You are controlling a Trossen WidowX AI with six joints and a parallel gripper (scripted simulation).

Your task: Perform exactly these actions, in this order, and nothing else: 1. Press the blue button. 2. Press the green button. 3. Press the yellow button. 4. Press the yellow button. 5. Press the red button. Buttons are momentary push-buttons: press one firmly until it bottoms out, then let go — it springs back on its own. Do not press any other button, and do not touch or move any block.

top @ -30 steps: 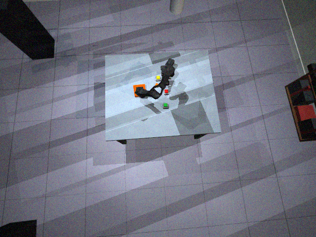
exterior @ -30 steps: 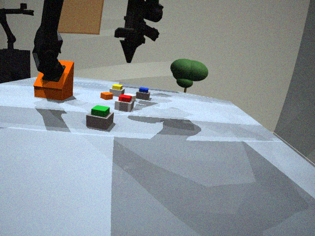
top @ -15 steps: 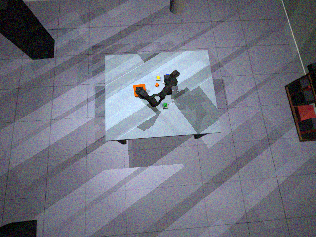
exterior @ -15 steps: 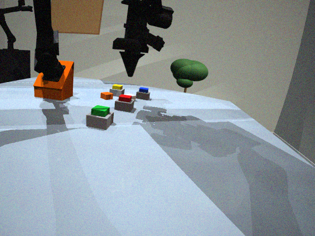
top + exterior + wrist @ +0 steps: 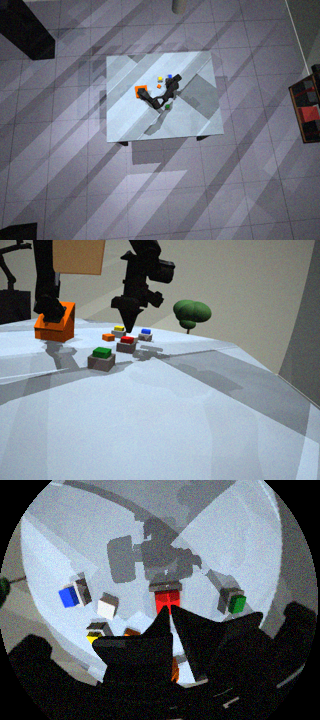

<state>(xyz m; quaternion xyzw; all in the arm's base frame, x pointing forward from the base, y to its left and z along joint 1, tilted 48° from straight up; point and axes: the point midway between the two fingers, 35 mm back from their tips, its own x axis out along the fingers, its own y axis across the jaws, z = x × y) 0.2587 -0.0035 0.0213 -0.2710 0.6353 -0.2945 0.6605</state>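
Now: gripper tip 20 mm above the red button. From my gripper tip the other things lie so: green button: 30 mm behind, 140 mm to the right, 20 mm below; then white block: 10 mm behind, 110 mm to the left, 40 mm below; then small orange block: 90 mm behind, 80 mm to the left, 40 mm below.
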